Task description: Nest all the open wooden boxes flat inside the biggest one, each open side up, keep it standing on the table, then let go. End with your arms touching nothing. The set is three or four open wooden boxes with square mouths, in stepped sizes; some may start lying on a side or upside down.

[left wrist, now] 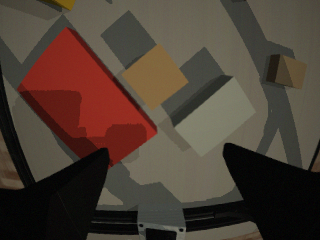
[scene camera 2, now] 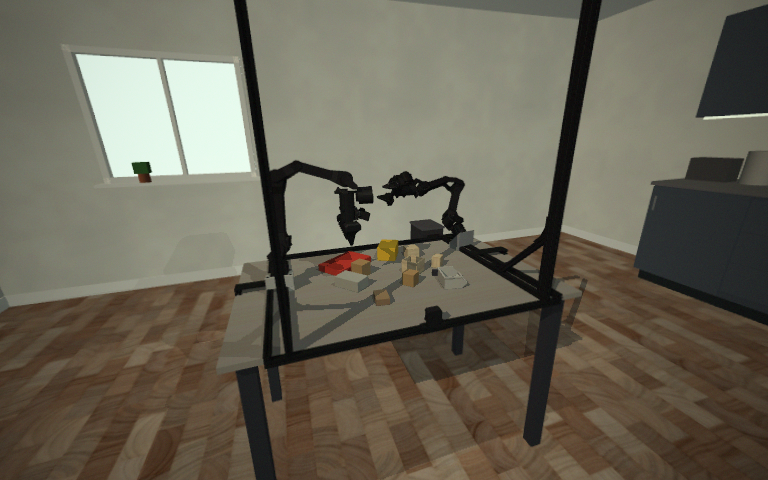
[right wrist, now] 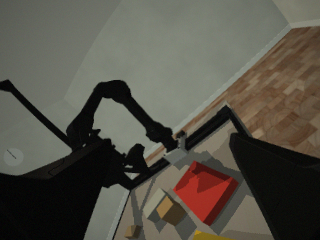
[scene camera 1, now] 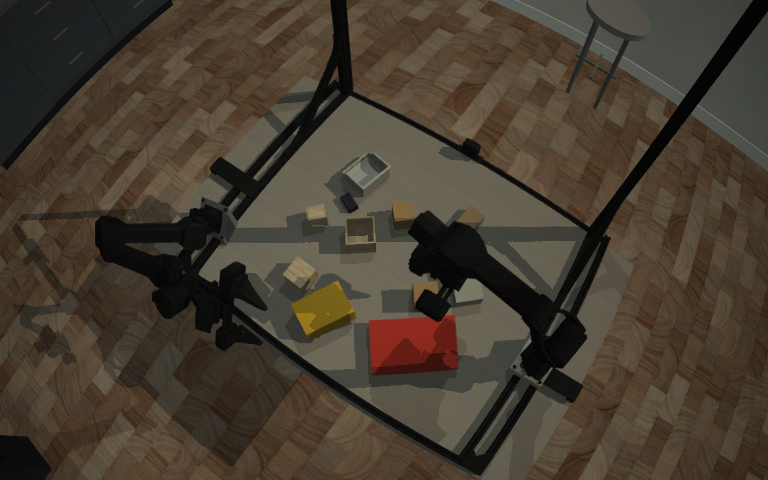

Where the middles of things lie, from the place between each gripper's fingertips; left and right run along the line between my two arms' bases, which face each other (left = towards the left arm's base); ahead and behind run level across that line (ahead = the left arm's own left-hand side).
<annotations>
The yellow block (scene camera 1: 328,308) lies 260 mm below my right hand, 130 mm behind it and 60 mm to the left of it. Also, from my right hand: grey block (left wrist: 222,107) (340 mm to the left, 340 mm behind, 270 mm below); then red block (scene camera 1: 413,345) (290 mm to the left, 280 mm below, 150 mm behind).
The grey block lies 170 mm below my left hand (scene camera 1: 447,289), 80 mm behind it and 30 mm to the left of it. From my left hand the other things lie so: yellow block (250 mm to the right, 150 mm below, 130 mm ahead); then red block (170 mm below, 120 mm ahead, 20 mm to the right).
</annotations>
